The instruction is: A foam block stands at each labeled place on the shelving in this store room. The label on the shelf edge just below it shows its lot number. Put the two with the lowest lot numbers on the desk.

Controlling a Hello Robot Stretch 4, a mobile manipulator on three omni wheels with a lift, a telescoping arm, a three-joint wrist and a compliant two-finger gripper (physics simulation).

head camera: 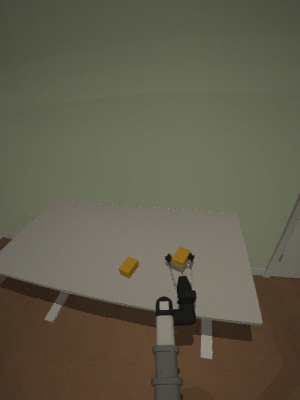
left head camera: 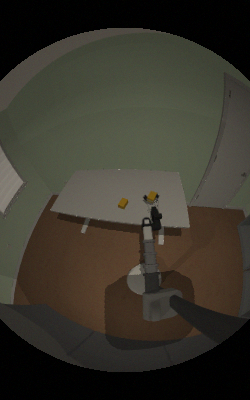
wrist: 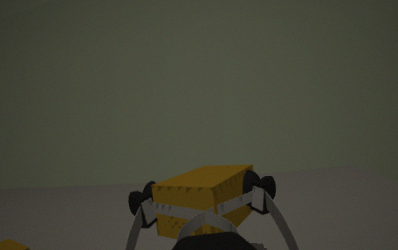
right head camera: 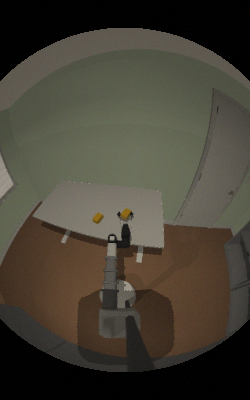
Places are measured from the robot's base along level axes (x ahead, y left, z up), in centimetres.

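Pixels of known places: gripper, fingertip midpoint: [head camera: 179, 254] [left head camera: 150, 194] [right head camera: 124, 211]; robot's base, link origin: [left head camera: 143, 278] [right head camera: 118, 294].
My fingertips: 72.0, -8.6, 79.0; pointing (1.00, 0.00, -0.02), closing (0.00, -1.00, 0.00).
For each thing: its top centre in the pictures, then the offset to it from my fingertips, as dx, dy, dz. "spot": a spot on its surface instead. Level surfaces: height alone.
- yellow foam block, top centre: [wrist: 207, 173] [head camera: 181, 254] [right head camera: 125, 211] [left head camera: 151, 194] -2.2, -0.7, +2.1
- pale desk, surface height: dz -9.8
- yellow block, top centre: [head camera: 128, 264] [left head camera: 122, 201] [right head camera: 97, 216] -1.4, +25.9, -5.3
- grey door, surface spot: [right head camera: 210, 165] spot: +33.0, -101.5, +38.2
A yellow foam block [head camera: 181, 254] [left head camera: 152, 196] [right head camera: 126, 213] [wrist: 185, 197] is between the two fingertips of my gripper [head camera: 180, 258] [left head camera: 151, 198] [right head camera: 125, 215] [wrist: 202, 190]. The gripper is shut on it and holds it over the right part of the pale desk [head camera: 100, 230] [left head camera: 100, 185] [right head camera: 75, 197] [wrist: 75, 215], low above the top; whether it touches the top I cannot tell. Another yellow block [head camera: 129, 267] [left head camera: 123, 203] [right head camera: 98, 218] [wrist: 12, 245] lies on the desk to the left of the gripper. No lot label shows in these views.
A green wall [head camera: 150, 150] stands behind the desk. A grey door [left head camera: 220, 150] [right head camera: 210, 165] is to the right of the desk. Grey furniture [right head camera: 240, 265] stands at the right edge. My extended arm [head camera: 166, 362] reaches over the desk's front edge.
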